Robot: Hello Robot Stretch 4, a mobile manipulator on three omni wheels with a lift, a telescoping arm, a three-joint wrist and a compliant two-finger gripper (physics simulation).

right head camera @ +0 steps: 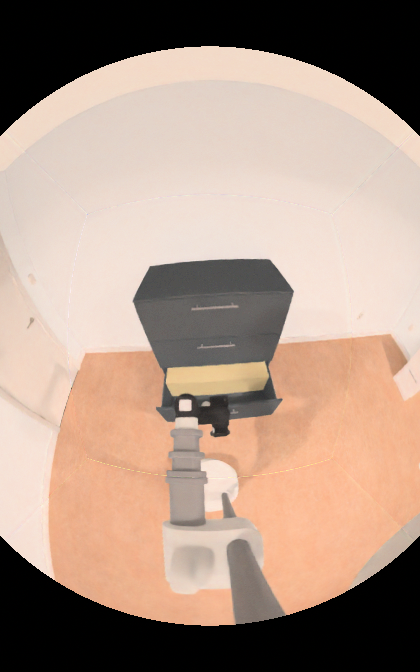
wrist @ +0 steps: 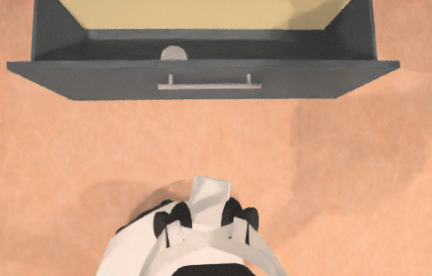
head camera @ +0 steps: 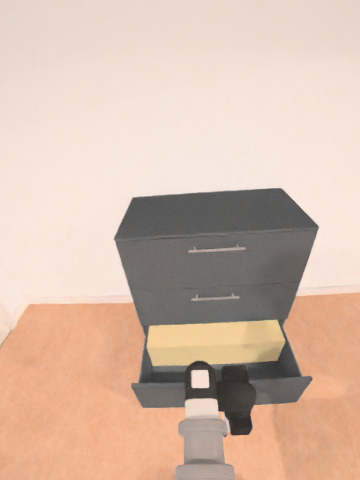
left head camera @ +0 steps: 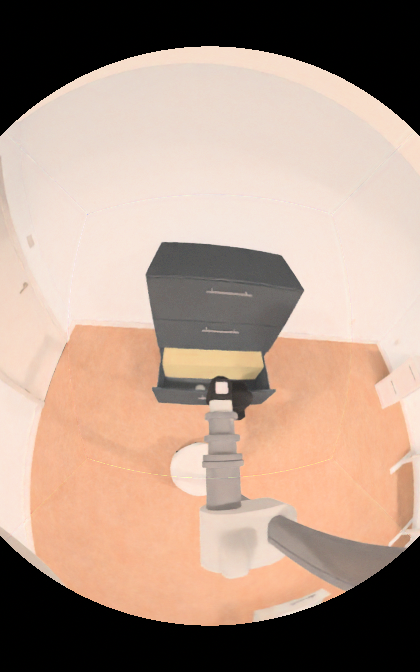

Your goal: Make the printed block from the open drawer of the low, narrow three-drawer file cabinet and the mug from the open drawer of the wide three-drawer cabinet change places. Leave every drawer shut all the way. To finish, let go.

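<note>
The wide dark grey three-drawer cabinet (head camera: 215,215) (left head camera: 220,260) (right head camera: 215,280) stands against the wall. Its bottom drawer (head camera: 165,396) (wrist: 115,85) is open; the upper two are shut. The mug (left head camera: 200,387) (right head camera: 206,403) (wrist: 174,53) shows as a pale rounded shape inside, behind the drawer front. My gripper (wrist: 206,216) is shut on the white printed block (wrist: 211,192), on the near side of the drawer front in the wrist view. The wrist hides the fingers in the head views. Part of a white unit with a handle (left head camera: 295,604), possibly the narrow file cabinet, shows at the bottom edge of the left head view.
A long yellow box (head camera: 215,342) (left head camera: 212,364) (right head camera: 217,378) (wrist: 210,14) fills the rear of the open drawer. A white cabinet (left head camera: 400,385) stands at the right wall, with white rails (left head camera: 405,462) nearer. A door (left head camera: 30,320) is at the left.
</note>
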